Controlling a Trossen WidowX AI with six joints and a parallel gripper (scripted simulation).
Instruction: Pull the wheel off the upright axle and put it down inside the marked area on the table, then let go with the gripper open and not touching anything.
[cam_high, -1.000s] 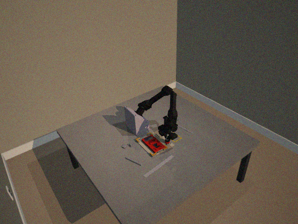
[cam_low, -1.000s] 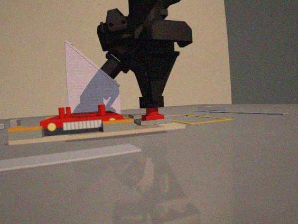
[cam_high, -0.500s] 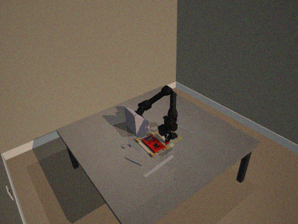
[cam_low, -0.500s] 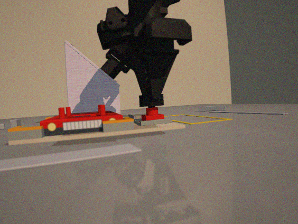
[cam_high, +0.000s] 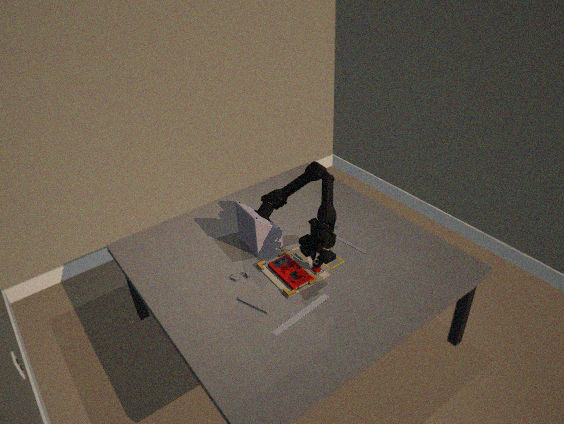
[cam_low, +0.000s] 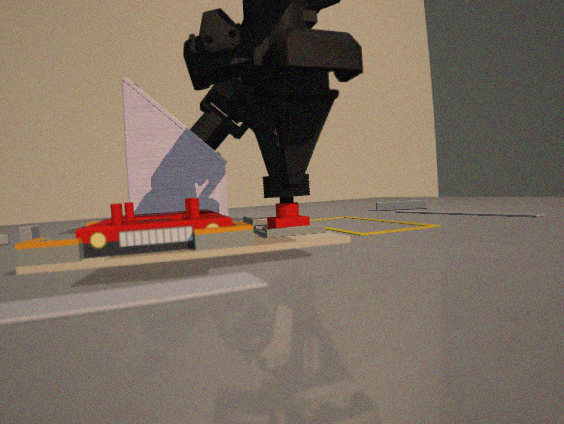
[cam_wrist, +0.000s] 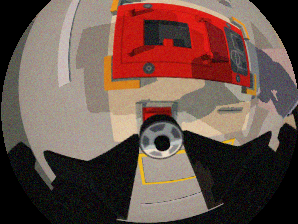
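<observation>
Now: gripper tip 1 cm above the black upright axle. Round my gripper tip: black wheel (right at my gripper tip).
</observation>
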